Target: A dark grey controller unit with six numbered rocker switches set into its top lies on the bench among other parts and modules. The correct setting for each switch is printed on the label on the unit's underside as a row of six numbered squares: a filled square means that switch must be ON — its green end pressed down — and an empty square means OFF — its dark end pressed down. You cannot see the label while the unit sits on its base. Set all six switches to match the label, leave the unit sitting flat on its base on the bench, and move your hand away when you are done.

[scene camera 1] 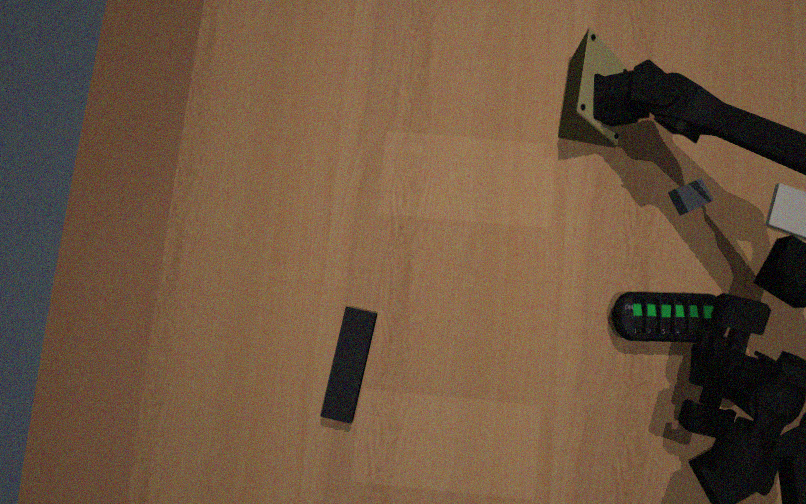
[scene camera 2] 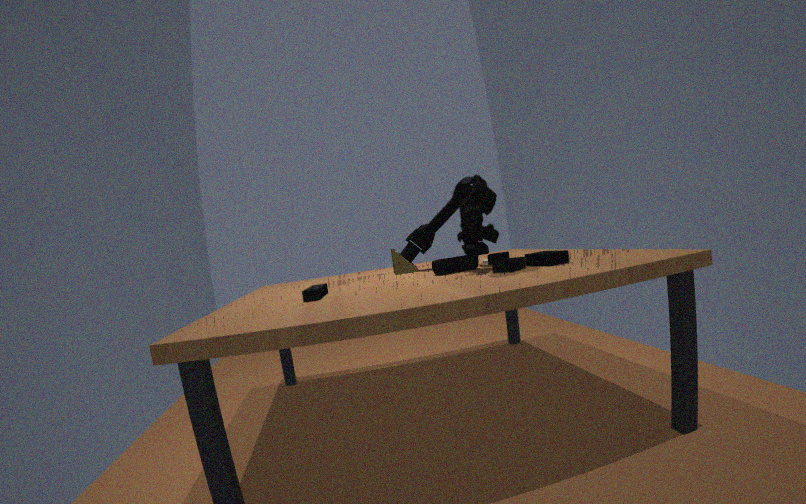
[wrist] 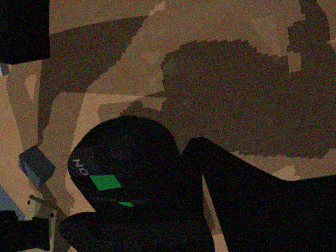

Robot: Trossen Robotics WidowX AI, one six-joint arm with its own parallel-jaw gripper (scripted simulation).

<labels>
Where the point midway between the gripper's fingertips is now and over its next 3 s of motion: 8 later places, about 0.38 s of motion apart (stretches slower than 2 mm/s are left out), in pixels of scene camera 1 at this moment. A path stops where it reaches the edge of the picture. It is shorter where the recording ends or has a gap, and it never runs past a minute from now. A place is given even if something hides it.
My gripper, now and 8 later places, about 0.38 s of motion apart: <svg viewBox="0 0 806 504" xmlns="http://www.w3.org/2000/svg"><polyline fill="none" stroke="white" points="695,347 695,340 707,364 720,350 719,345 718,342 731,316 727,308 720,309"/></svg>
</labels>
